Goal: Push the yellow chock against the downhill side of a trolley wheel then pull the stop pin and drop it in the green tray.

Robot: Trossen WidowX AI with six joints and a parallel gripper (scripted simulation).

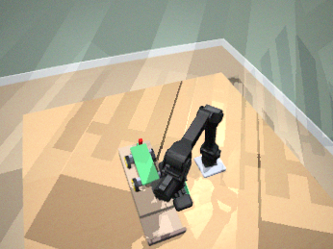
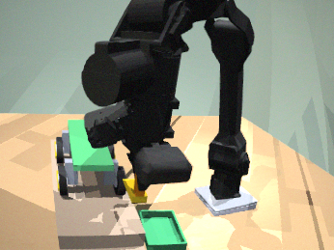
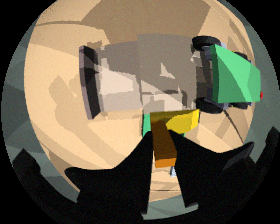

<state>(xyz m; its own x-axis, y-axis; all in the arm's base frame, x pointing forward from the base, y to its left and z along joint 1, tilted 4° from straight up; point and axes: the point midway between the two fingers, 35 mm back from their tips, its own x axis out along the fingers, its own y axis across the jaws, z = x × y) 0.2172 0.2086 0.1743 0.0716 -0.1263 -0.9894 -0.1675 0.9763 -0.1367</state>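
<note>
My gripper tip is now 270 mm to the left of the red-headed stop pin, 90 mm short of it and 10 mm above it. Round my gripper tip: trolley 150 mm to the right, 90 mm ahead, 30 mm below; chock 20 mm to the right, 10 mm below, 10 mm ahead.
</note>
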